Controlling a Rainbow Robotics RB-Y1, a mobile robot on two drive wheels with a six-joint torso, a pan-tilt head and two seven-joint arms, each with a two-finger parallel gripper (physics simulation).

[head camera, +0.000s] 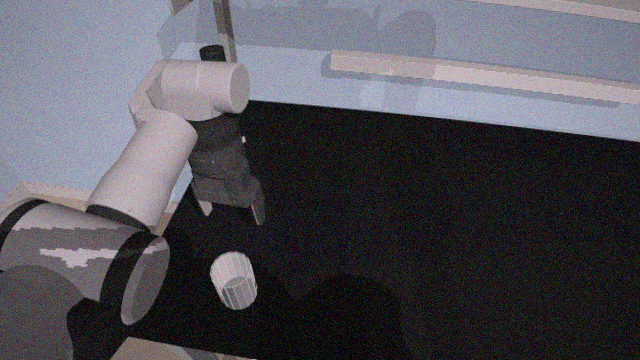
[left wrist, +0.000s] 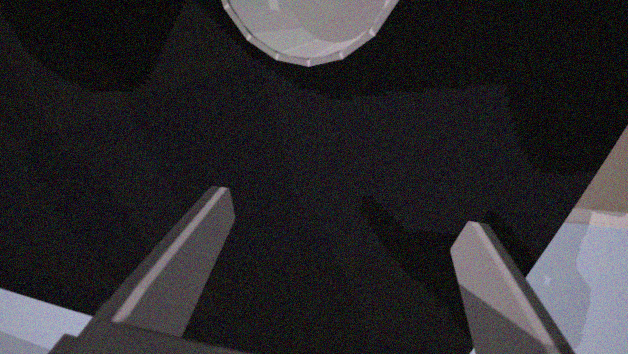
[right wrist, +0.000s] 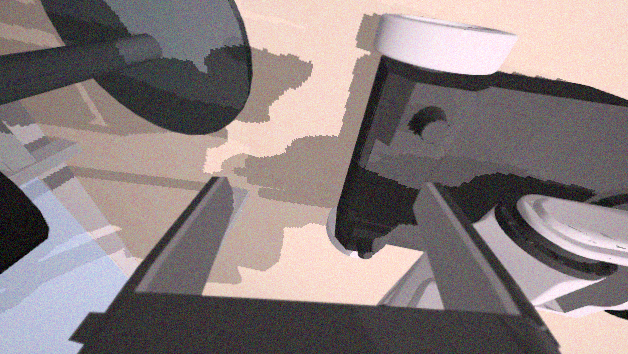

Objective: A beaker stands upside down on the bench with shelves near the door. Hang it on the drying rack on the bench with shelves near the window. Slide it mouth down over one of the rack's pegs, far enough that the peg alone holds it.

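Frame: origin at the robot's base, x ahead, y left, z up, level; millimetres.
Seen in the pictures: left gripper, fingertip midpoint: (head camera: 234,216) (left wrist: 342,219); right gripper, fingertip midpoint: (right wrist: 322,191).
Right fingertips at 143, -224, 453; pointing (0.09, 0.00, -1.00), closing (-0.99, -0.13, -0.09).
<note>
A point is followed by its place in that frame, as x, y, z.
The beaker (head camera: 234,280) {451, 139, 853} is clear and ribbed and stands on the black bench top (head camera: 425,210) {679, -259, 763} in the head camera, lower left of the picture's middle. Part of it, the beaker (left wrist: 310,30) {495, 147, 853}, shows at the top edge of the left wrist view, beyond the fingertips. My left gripper (head camera: 231,218) {567, 155, 877} (left wrist: 342,219) {567, 155, 877} is open and empty, above the bench, higher in the head picture than the beaker and apart from it. My right gripper (right wrist: 322,191) {143, -224, 453} is open with nothing between its fingers, over the floor beside the robot's base. The drying rack does not show.
A pale bar (head camera: 480,80) {1012, -454, 927} runs along the wall behind the bench. In the right wrist view, a dark round stool base (right wrist: 200,100) {500, -54, 31} is at upper left, and the robot's dark base (right wrist: 525,135) {-179, -162, 170} with a white wheel (right wrist: 440,47) is at right.
</note>
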